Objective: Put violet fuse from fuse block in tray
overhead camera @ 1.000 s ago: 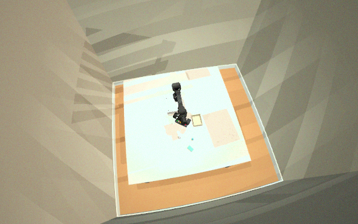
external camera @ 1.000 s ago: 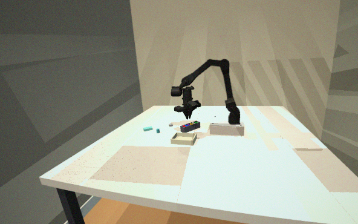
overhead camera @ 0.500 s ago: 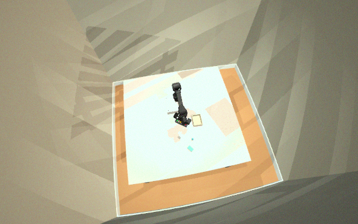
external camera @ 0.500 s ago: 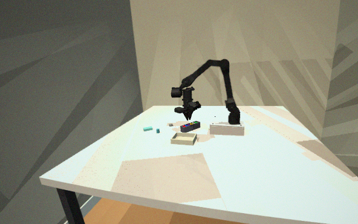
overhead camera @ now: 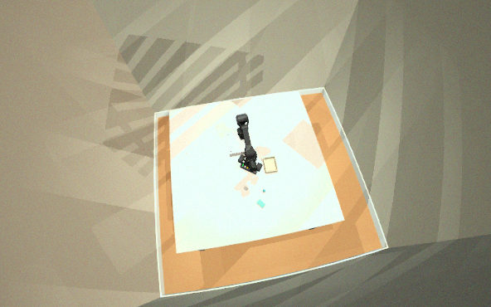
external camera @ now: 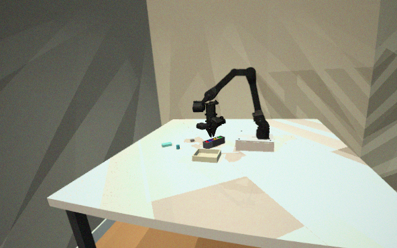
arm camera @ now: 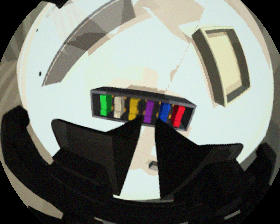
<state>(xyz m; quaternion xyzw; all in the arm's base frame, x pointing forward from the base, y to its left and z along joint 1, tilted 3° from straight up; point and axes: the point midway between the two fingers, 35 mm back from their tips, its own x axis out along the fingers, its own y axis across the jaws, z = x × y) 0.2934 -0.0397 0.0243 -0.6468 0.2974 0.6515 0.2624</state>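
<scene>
Right now my gripper tip is 30 mm above the violet fuse. Also, from my gripper tip: small teal cylinder (210 mm ahead, 40 mm to the left, 40 mm below); small grey cube (140 mm ahead, 80 mm to the right, 50 mm below); beige tray (170 mm to the left, 50 mm below, 20 mm ahead).
</scene>
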